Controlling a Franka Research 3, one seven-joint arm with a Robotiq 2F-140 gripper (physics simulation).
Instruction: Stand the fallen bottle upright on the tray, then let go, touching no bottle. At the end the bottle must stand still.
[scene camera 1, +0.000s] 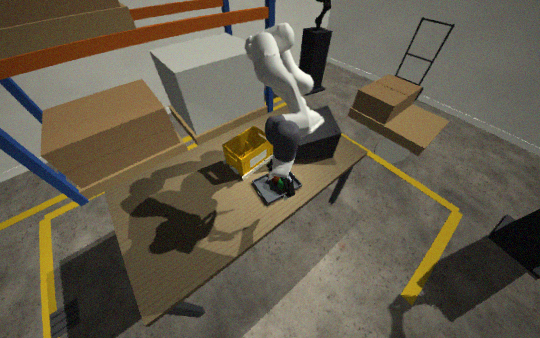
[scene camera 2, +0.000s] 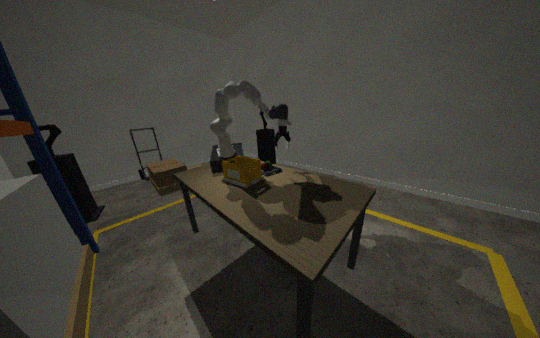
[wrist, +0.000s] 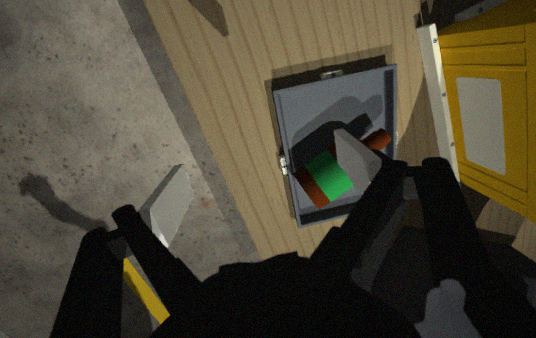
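Observation:
The fallen bottle (scene camera 1: 280, 184) (scene camera 2: 266, 164) (wrist: 330, 177), brown-red with a green band, lies on its side on the grey tray (scene camera 1: 262, 190) (scene camera 2: 274, 171) (wrist: 310, 106). In the wrist view its base points lower left and its neck points to the tray's right rim, toward the yellow crate. My gripper (scene camera 1: 283, 183) (scene camera 2: 282, 144) (wrist: 261, 163) is wide open and empty, above the table. In the wrist view its right finger pad hides part of the bottle's shoulder; its left finger shows over the floor. In scene camera 2 the fingers hang well above the tray.
A yellow crate (scene camera 1: 245, 157) (scene camera 2: 242, 172) (wrist: 452, 55) stands close beside the tray, on a white-edged base. The black robot mount (scene camera 1: 320, 140) is at the table's far end. The front edge of the wooden table (scene camera 1: 215, 265) (scene camera 2: 280, 235) (wrist: 240, 75) runs near the tray.

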